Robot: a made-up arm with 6 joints. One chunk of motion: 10 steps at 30 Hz.
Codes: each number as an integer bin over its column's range. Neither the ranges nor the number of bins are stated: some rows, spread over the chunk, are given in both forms.
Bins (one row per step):
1: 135 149 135 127 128 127
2: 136 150 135 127 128 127
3: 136 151 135 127 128 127
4: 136 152 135 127 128 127
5: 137 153 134 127 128 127
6: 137 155 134 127 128 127
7: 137 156 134 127 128 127
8: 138 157 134 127 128 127
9: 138 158 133 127 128 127
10: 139 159 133 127 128 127
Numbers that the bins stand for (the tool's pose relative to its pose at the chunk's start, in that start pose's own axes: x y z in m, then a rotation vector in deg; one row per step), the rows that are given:
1: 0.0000 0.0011 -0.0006 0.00 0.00 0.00
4: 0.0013 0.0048 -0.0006 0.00 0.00 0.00
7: 0.0027 0.0096 -0.0018 0.00 0.00 0.00
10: 0.0053 0.0133 -0.0031 0.00 0.00 0.00
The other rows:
2: 0.0013 0.0024 -0.0006 0.00 0.00 0.00
3: 0.0013 0.0036 -0.0006 0.00 0.00 0.00
5: 0.0027 0.0060 -0.0018 0.00 0.00 0.00
6: 0.0027 0.0084 -0.0018 0.00 0.00 0.00
8: 0.0040 0.0109 -0.0018 0.00 0.00 0.00
9: 0.0040 0.0121 -0.0031 0.00 0.00 0.00

